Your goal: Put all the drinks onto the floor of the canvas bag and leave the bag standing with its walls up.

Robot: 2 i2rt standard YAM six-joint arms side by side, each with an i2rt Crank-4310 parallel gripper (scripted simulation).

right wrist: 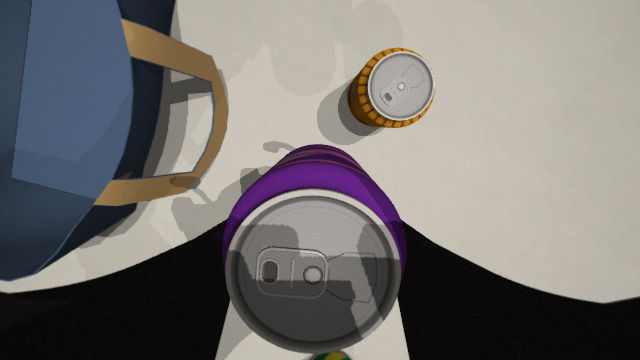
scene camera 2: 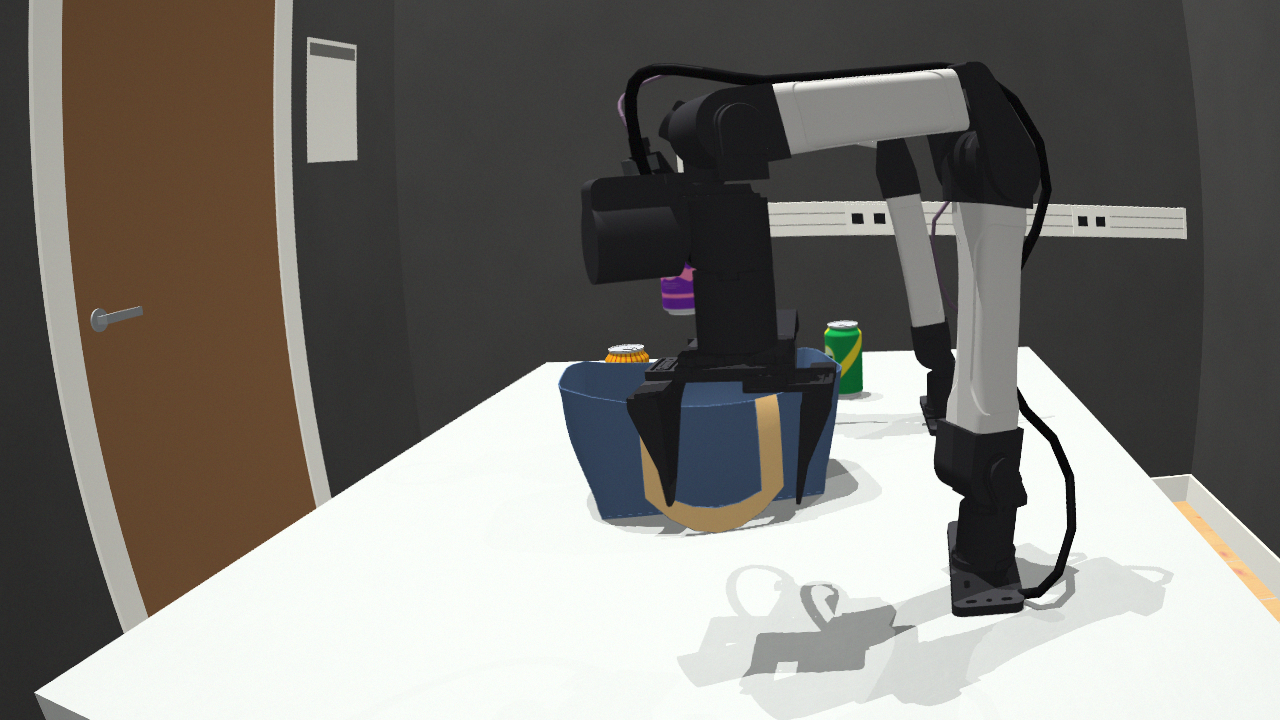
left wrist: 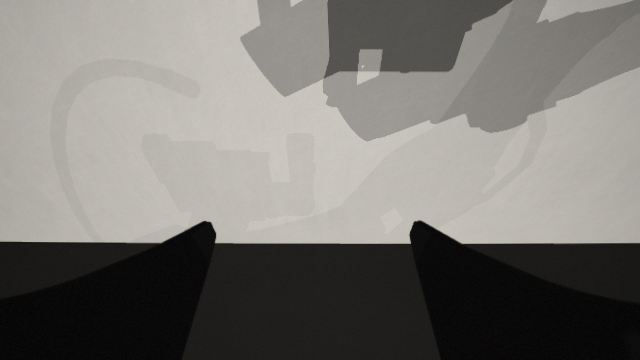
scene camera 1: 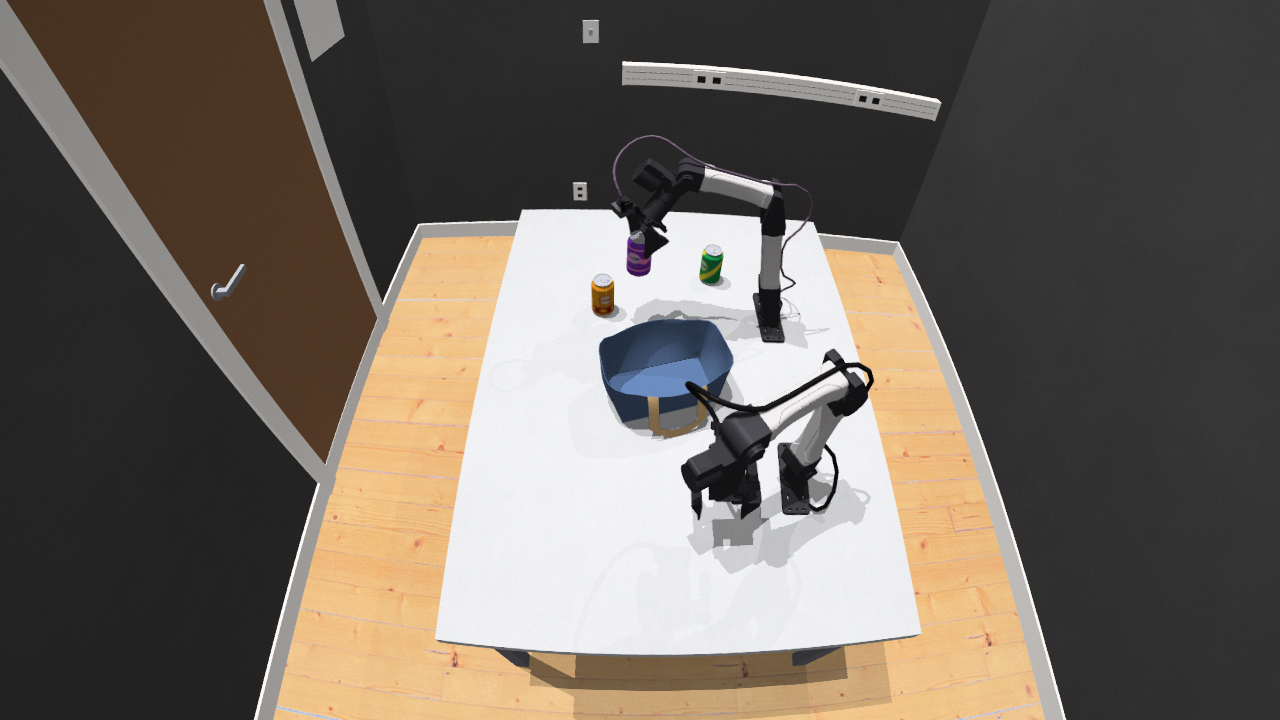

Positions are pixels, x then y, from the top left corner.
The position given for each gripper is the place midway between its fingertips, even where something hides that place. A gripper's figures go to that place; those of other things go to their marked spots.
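Left gripper [scene camera 1: 720,517] at 1.17 m from the lens, right gripper [scene camera 1: 638,251] at 1.50 m from the lens. Blue canvas bag [scene camera 1: 657,342]: 1.52 m from the lens; orange can [scene camera 1: 602,286]: 1.58 m from the lens. Of the things named here, the left gripper is the nearest to the lens.
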